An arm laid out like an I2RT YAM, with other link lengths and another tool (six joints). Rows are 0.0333 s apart.
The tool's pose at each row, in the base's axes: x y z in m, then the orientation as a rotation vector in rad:
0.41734, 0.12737, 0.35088, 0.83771, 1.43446, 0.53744
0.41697, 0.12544, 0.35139, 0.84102, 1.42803, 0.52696
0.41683, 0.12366, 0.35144, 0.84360, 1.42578, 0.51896
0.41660, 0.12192, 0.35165, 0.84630, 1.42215, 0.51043
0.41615, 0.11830, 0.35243, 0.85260, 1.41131, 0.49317
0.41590, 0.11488, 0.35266, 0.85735, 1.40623, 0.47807
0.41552, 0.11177, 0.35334, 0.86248, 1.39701, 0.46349
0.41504, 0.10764, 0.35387, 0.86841, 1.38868, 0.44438
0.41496, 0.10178, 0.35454, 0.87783, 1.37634, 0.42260
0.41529, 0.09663, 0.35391, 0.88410, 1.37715, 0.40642
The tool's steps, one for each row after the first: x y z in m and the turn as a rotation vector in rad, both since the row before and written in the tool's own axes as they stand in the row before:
-0.00184, -0.00086, -0.00006, 0.00489, -0.01017, -0.00293
-0.00140, -0.00109, 0.00019, 0.00479, -0.00547, -0.00278
-0.00148, -0.00096, 0.00010, 0.00463, -0.00688, -0.00272
-0.00329, -0.00174, 0.00024, 0.00870, -0.01691, -0.00419
-0.00275, -0.00200, 0.00050, 0.00876, -0.01095, -0.00514
-0.00281, -0.00150, 0.00032, 0.00733, -0.01426, -0.00360
-0.00347, -0.00228, 0.00053, 0.01048, -0.01540, -0.00609
-0.00474, -0.00320, 0.00145, 0.01292, -0.01994, -0.00461
-0.00324, -0.00363, 0.00183, 0.01255, -0.00615, -0.00643

